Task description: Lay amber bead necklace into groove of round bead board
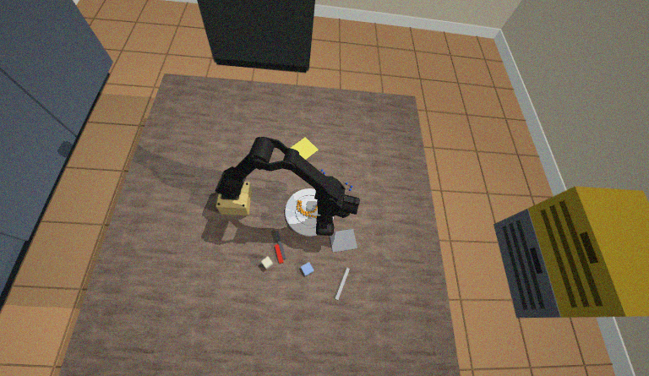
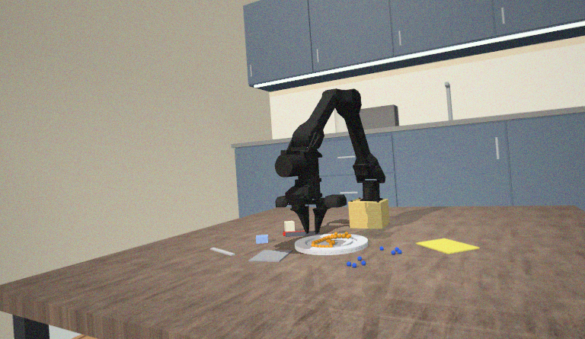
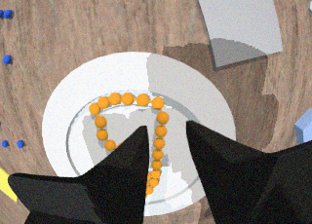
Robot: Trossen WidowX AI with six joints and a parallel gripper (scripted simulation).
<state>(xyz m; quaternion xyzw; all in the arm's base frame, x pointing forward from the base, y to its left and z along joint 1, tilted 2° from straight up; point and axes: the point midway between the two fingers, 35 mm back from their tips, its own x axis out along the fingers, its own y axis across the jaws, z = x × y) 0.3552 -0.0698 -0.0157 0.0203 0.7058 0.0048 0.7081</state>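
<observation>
Right now the grey square tile is 9 cm ahead of my gripper tip, 8 cm to the right of it and 4 cm below it. Round my gripper tip: red stick 16 cm behind, 12 cm to the right, 4 cm below; then white stick 8 cm ahead, 24 cm to the right, 4 cm below; then light blue cube 6 cm behind, 19 cm to the right, 3 cm below.
</observation>
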